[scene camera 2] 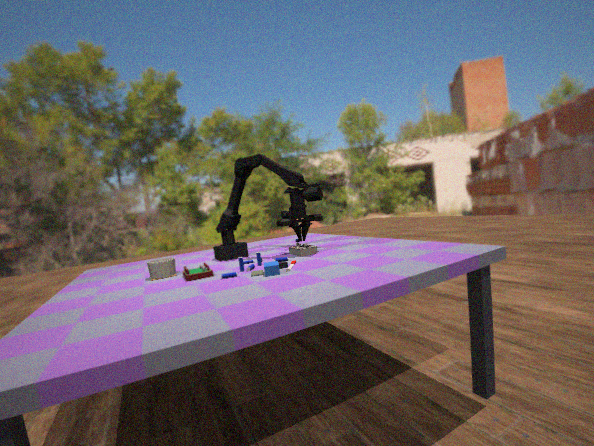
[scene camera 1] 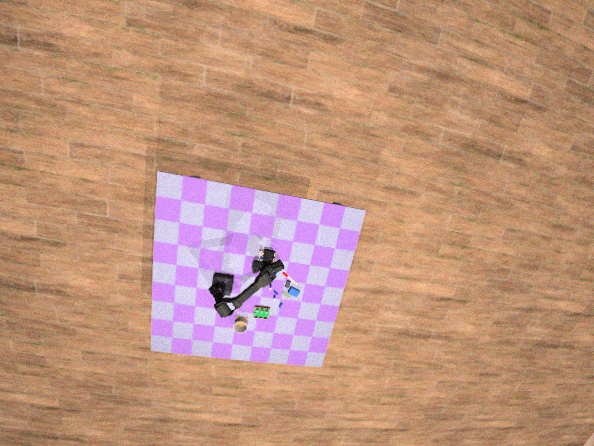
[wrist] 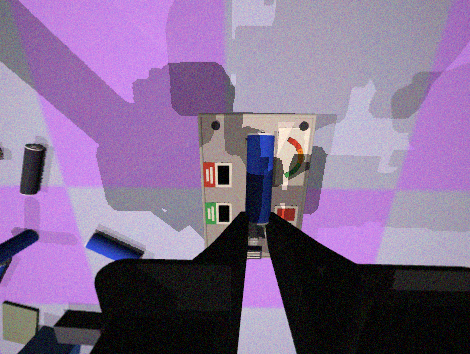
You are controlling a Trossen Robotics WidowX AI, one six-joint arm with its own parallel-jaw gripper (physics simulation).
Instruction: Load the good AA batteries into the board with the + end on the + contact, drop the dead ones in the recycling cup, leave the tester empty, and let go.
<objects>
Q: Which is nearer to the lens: the dark block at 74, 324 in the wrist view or the olive block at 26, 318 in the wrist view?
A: The dark block.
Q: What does the dark block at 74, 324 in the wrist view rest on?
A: The table.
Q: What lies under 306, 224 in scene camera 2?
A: The gripper.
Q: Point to a battery tester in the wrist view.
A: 222, 136
</objects>
